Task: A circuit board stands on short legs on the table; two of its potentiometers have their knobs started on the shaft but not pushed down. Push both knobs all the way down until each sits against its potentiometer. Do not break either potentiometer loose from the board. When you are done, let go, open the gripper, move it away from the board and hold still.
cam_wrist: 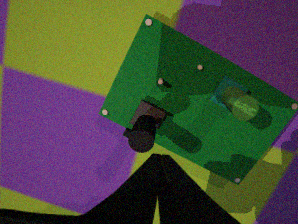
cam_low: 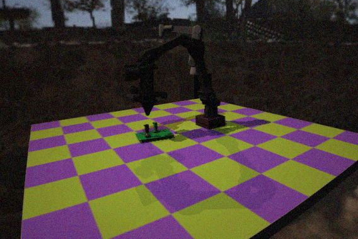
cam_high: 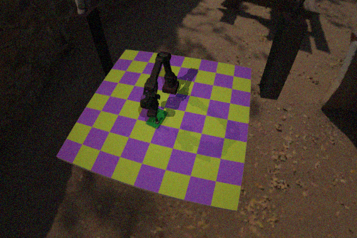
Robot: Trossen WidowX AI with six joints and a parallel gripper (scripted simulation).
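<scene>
My gripper tip is 10 mm short of the dark knob, 10 mm to the right of it and 50 mm above it. The rest, counted from my gripper tip: green knob: 50 mm behind, 30 mm to the right, 60 mm below.
</scene>
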